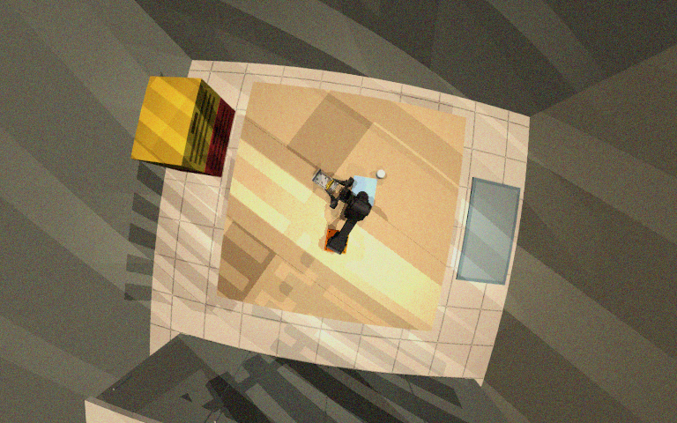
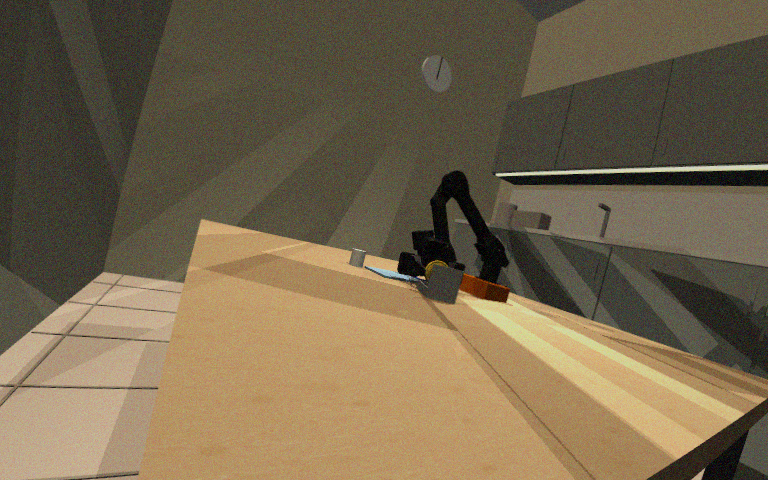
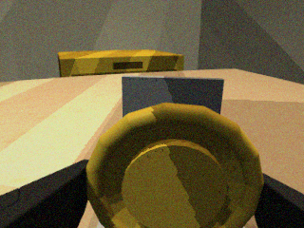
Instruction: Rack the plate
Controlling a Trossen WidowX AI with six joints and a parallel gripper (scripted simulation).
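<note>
Right now the plate is 10 mm to the right of my gripper tip. Also, from my gripper tip: blue spoon 170 mm to the right, 130 mm behind, 50 mm below; then light blue mat 190 mm to the right, 50 mm below, 40 mm behind; then dish rack 30 mm below, 20 mm to the left, 10 mm ahead.
</note>
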